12 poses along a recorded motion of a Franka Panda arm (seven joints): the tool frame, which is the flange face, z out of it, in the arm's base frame.
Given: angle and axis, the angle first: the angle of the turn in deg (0 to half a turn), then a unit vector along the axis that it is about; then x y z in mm.
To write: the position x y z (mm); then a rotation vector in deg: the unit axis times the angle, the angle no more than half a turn. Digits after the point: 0 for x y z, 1 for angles.
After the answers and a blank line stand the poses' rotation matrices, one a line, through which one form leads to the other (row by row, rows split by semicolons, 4 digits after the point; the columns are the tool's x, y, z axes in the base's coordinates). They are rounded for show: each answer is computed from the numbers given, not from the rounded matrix.
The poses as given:
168.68 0.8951 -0.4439 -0.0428 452 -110 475
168.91 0.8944 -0.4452 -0.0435 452 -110 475
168.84 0.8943 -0.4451 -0.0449 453 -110 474
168.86 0.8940 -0.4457 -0.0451 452 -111 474
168.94 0.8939 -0.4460 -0.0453 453 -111 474
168.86 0.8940 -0.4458 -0.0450 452 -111 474
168.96 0.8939 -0.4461 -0.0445 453 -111 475
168.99 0.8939 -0.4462 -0.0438 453 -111 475
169.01 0.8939 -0.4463 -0.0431 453 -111 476
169.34 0.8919 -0.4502 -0.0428 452 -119 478
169.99 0.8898 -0.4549 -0.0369 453 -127 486
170.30 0.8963 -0.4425 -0.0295 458 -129 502
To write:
452 -110 475 151.0 -74.9 -7.2
452 -110 475 151.1 -75.2 -7.3
453 -110 474 151.0 -75.2 -7.6
452 -111 474 151.0 -75.3 -7.6
453 -111 474 151.0 -75.3 -7.7
452 -111 474 151.0 -75.3 -7.6
453 -111 475 151.0 -75.4 -7.5
453 -111 475 151.1 -75.4 -7.4
453 -111 476 151.1 -75.4 -7.3
452 -119 478 151.0 -76.2 -7.2
453 -127 486 151.3 -77.3 -6.3
458 -129 502 152.6 -75.4 -5.0

0.6061 -0.7785 -0.1630; -0.7953 -0.5903 -0.1381; 0.0113 0.2133 -0.9769
0.6036 -0.7805 -0.1627; -0.7973 -0.5886 -0.1337; 0.0085 0.2104 -0.9776
0.6035 -0.7800 -0.1657; -0.7973 -0.5886 -0.1335; 0.0066 0.2127 -0.9771
0.6024 -0.7808 -0.1660; -0.7982 -0.5876 -0.1329; 0.0062 0.2126 -0.9771
0.6018 -0.7812 -0.1658; -0.7986 -0.5873 -0.1314; 0.0053 0.2115 -0.9774
0.6023 -0.7809 -0.1658; -0.7983 -0.5874 -0.1330; 0.0064 0.2125 -0.9771
0.6018 -0.7816 -0.1642; -0.7986 -0.5872 -0.1318; 0.0066 0.2105 -0.9776
0.6017 -0.7820 -0.1628; -0.7987 -0.5871 -0.1320; 0.0076 0.2094 -0.9778
0.6016 -0.7823 -0.1614; -0.7987 -0.5870 -0.1323; 0.0087 0.2085 -0.9780
0.5945 -0.7882 -0.1590; -0.8041 -0.5809 -0.1268; 0.0076 0.2032 -0.9791
0.5866 -0.7969 -0.1442; -0.8098 -0.5741 -0.1213; 0.0139 0.1880 -0.9821
0.6095 -0.7826 -0.1271; -0.7925 -0.5969 -0.1251; 0.0221 0.1769 -0.9840

